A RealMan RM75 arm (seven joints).
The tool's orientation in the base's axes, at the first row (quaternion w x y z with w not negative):
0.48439, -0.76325, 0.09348, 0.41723
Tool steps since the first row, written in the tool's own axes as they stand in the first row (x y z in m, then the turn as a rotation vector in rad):
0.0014, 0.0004, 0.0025, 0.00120, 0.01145, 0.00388
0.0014, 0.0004, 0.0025, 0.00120, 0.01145, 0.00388
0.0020, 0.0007, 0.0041, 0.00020, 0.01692, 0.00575
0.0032, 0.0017, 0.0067, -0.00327, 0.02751, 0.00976
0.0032, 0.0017, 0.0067, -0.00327, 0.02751, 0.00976
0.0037, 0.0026, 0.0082, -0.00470, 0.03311, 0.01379
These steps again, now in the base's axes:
-0.0007, 0.0022, -0.0017, -0.00762, -0.00239, -0.00915
-0.0007, 0.0022, -0.0017, -0.00762, -0.00239, -0.00915
-0.0014, 0.0035, -0.0027, -0.01227, -0.00393, -0.01239
-0.0026, 0.0054, -0.0047, -0.02245, -0.00700, -0.01760
-0.0026, 0.0054, -0.0047, -0.02245, -0.00700, -0.01760
-0.0036, 0.0063, -0.0059, -0.02862, -0.00695, -0.02100

